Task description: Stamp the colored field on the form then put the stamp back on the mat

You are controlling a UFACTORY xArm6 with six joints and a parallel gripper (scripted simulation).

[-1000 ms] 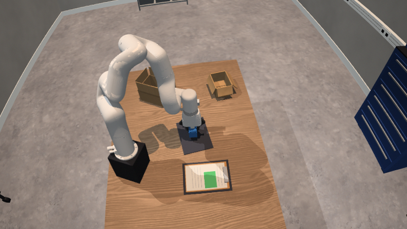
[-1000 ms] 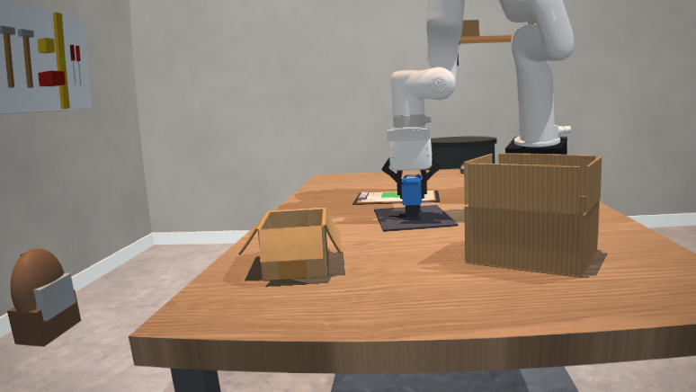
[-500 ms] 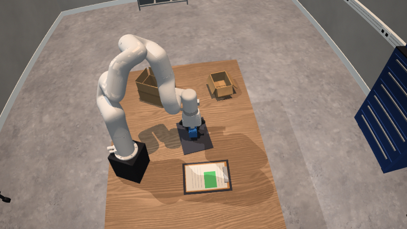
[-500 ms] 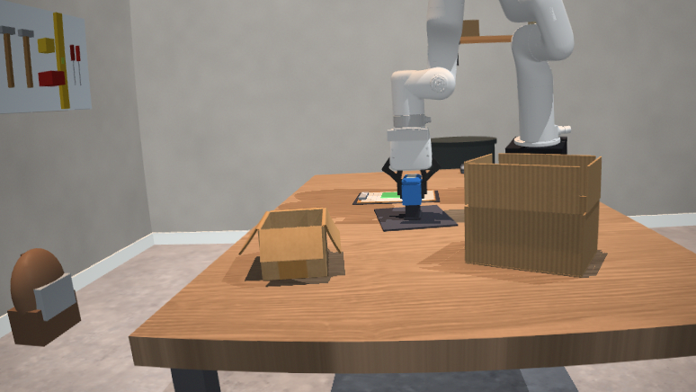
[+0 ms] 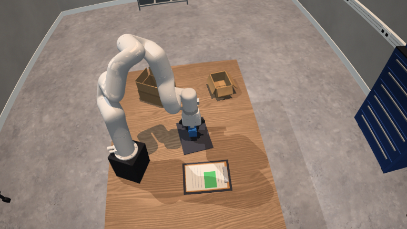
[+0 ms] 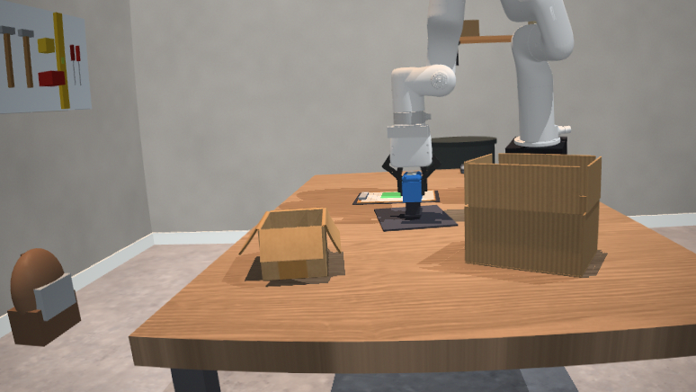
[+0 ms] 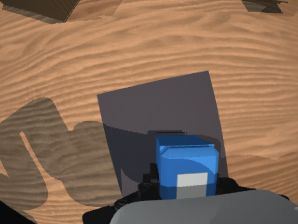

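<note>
Right now my hand is 280 mm to the left of the clipboard, 70 mm above it and 10 mm short of it. The rest, counted from my hand: blue stamp 20 mm below; then dark mat 70 mm below.
</note>
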